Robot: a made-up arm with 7 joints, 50 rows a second.
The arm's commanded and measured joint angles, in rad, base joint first. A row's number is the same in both.
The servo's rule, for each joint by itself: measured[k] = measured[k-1] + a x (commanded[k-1-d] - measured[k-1]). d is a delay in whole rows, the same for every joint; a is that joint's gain. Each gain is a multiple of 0.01, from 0.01 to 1. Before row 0 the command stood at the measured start. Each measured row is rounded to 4 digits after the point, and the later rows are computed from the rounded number. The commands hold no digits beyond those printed.
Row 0, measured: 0.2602, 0.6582, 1.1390, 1.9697, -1.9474, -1.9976, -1.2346
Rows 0 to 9, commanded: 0.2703, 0.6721, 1.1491, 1.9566, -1.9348, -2.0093, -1.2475; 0.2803, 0.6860, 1.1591, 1.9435, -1.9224, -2.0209, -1.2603; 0.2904, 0.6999, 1.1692, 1.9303, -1.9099, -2.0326, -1.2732; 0.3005, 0.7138, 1.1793, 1.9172, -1.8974, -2.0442, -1.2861; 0.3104, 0.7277, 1.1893, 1.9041, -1.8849, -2.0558, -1.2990; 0.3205, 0.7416, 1.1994, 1.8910, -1.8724, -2.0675, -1.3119; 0.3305, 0.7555, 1.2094, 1.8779, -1.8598, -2.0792, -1.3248; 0.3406, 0.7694, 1.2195, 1.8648, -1.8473, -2.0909, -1.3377; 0.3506, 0.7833, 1.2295, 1.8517, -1.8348, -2.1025, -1.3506; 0.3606, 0.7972, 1.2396, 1.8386, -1.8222, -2.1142, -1.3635
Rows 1 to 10, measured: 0.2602, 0.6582, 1.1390, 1.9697, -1.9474, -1.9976, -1.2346; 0.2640, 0.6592, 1.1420, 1.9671, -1.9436, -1.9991, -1.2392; 0.2702, 0.6611, 1.1471, 1.9624, -1.9372, -2.0019, -1.2468; 0.2779, 0.6638, 1.1537, 1.9560, -1.9290, -2.0059, -1.2563; 0.2865, 0.6673, 1.1614, 1.9482, -1.9195, -2.0109, -1.2670; 0.2956, 0.6715, 1.1698, 1.9394, -1.9091, -2.0167, -1.2785; 0.3051, 0.6764, 1.1787, 1.9297, -1.8981, -2.0233, -1.2905; 0.3148, 0.6819, 1.1879, 1.9193, -1.8866, -2.0306, -1.3028; 0.3246, 0.6880, 1.1974, 1.9084, -1.8748, -2.0384, -1.3154; 0.3345, 0.6947, 1.2070, 1.8971, -1.8628, -2.0467, -1.3281
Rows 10 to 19, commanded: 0.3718, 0.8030, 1.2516, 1.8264, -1.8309, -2.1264, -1.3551; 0.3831, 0.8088, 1.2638, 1.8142, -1.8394, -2.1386, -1.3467; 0.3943, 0.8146, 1.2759, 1.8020, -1.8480, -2.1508, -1.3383; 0.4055, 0.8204, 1.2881, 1.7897, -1.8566, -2.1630, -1.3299; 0.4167, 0.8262, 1.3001, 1.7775, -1.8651, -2.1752, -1.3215; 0.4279, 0.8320, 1.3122, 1.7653, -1.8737, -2.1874, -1.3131; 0.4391, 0.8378, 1.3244, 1.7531, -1.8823, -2.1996, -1.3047; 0.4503, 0.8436, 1.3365, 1.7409, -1.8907, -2.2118, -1.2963; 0.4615, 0.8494, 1.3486, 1.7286, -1.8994, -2.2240, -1.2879; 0.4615, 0.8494, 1.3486, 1.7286, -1.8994, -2.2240, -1.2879
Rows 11 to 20, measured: 0.3444, 0.7019, 1.2168, 1.8854, -1.8506, -2.0555, -1.3408; 0.3548, 0.7090, 1.2272, 1.8736, -1.8447, -2.0647, -1.3459; 0.3656, 0.7160, 1.2382, 1.8617, -1.8431, -2.0743, -1.3462; 0.3765, 0.7229, 1.2495, 1.8498, -1.8446, -2.0842, -1.3434; 0.3875, 0.7297, 1.2611, 1.8378, -1.8482, -2.0944, -1.3385; 0.3986, 0.7365, 1.2728, 1.8257, -1.8533, -2.1049, -1.3324; 0.4097, 0.7432, 1.2846, 1.8136, -1.8594, -2.1156, -1.3255; 0.4209, 0.7498, 1.2965, 1.8015, -1.8663, -2.1265, -1.3180; 0.4321, 0.7564, 1.3085, 1.7894, -1.8736, -2.1376, -1.3102; 0.4433, 0.7629, 1.3205, 1.7772, -1.8813, -2.1488, -1.3022
